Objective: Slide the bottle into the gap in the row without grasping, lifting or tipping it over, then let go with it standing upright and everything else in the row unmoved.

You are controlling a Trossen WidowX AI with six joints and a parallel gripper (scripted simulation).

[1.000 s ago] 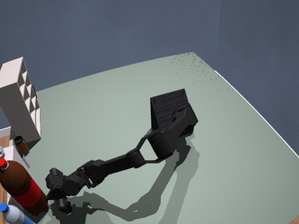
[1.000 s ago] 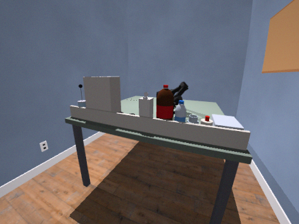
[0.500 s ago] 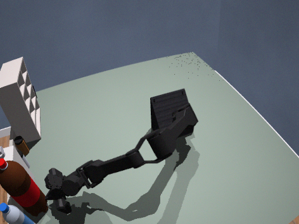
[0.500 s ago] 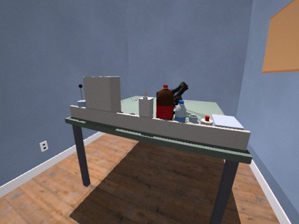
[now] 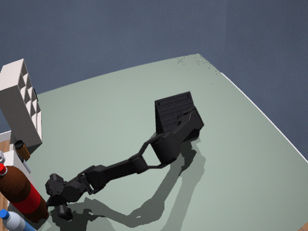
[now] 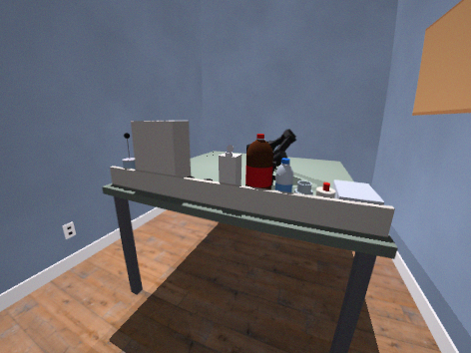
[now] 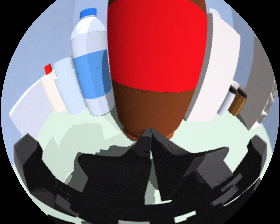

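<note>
Right now the brown cola bottle is 90 mm ahead of my hand, 90 mm above it and 20 mm to the right of it. Also, from my hand: grey jar 170 mm to the left, 140 mm ahead; low white rail 190 mm to the right, 150 mm ahead, 10 mm below; blue-capped bottle 130 mm ahead, 100 mm to the left, 50 mm above.
</note>
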